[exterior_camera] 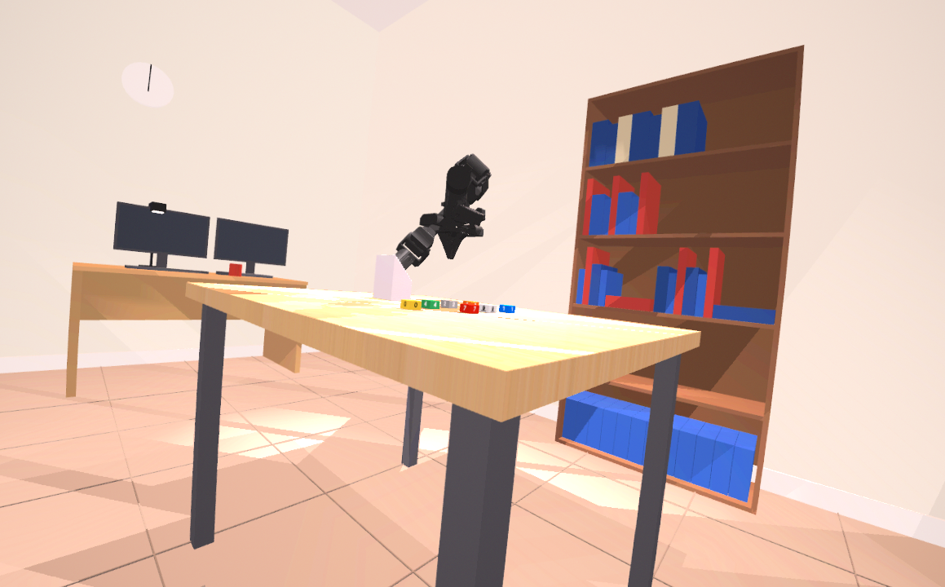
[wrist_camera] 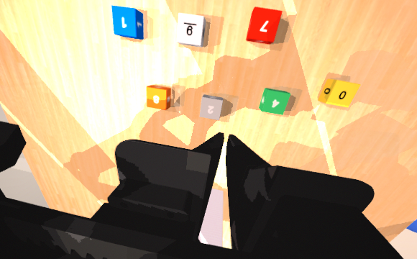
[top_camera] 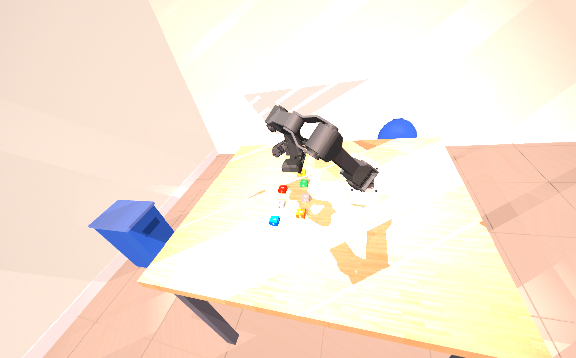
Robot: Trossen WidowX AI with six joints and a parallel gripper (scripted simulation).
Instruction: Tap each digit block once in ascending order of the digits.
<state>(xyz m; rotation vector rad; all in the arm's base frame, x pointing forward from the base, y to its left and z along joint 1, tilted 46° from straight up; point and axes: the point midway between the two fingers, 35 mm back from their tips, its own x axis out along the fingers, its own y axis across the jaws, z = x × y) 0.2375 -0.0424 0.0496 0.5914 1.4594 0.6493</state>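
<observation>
My gripper tip is now 12 cm above the green block, 7 cm to the left of it and 2 cm short of it. From my gripper tip the other things lie so: red block 12 cm below, 11 cm ahead, 2 cm to the right; then orange block 12 cm below, 11 cm to the left, 1 cm behind; then white block 12 cm below, 9 cm ahead, 7 cm to the left.
</observation>
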